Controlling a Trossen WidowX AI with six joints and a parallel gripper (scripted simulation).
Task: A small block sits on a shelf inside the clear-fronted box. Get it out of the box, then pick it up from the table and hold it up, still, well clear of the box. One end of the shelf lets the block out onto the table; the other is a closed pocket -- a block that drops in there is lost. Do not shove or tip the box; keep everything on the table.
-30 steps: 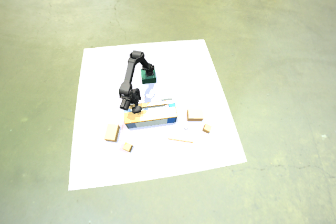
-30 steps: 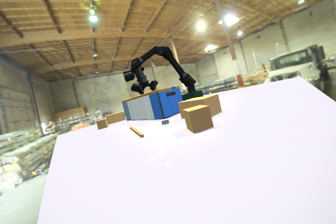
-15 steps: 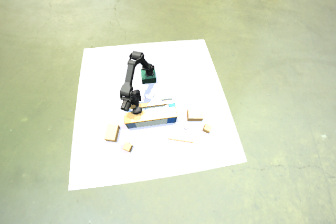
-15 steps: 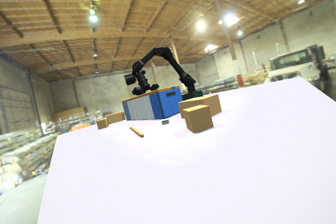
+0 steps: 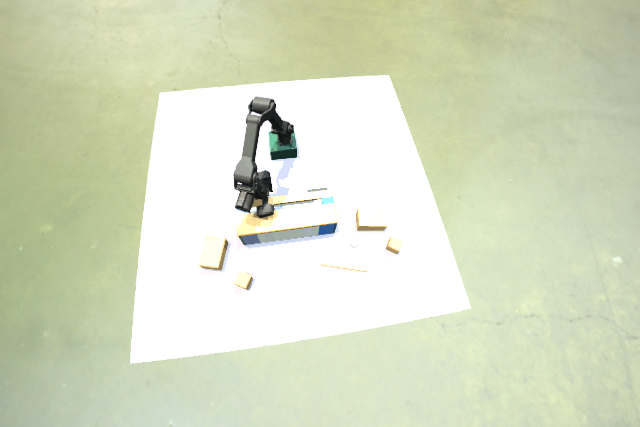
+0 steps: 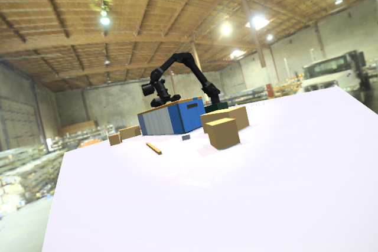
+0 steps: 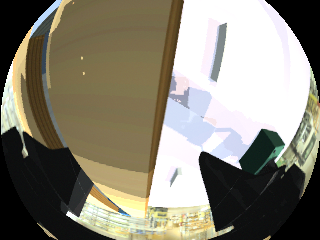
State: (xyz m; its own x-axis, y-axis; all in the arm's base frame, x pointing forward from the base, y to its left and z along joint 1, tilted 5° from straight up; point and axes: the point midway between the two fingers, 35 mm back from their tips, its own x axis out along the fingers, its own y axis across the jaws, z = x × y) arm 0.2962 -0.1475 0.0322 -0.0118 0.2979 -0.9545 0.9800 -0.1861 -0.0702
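Now: the blue piece 60 mm ahead of my gripper tip and 20 mm to the left of it. Also, from my gripper tip: small grey block 270 mm to the left, 260 mm ahead, 80 mm below; then clear-fronted box 40 mm to the left, 40 mm ahead, 20 mm below; then thin tan stick 340 mm ahead, 200 mm to the left, 80 mm below.
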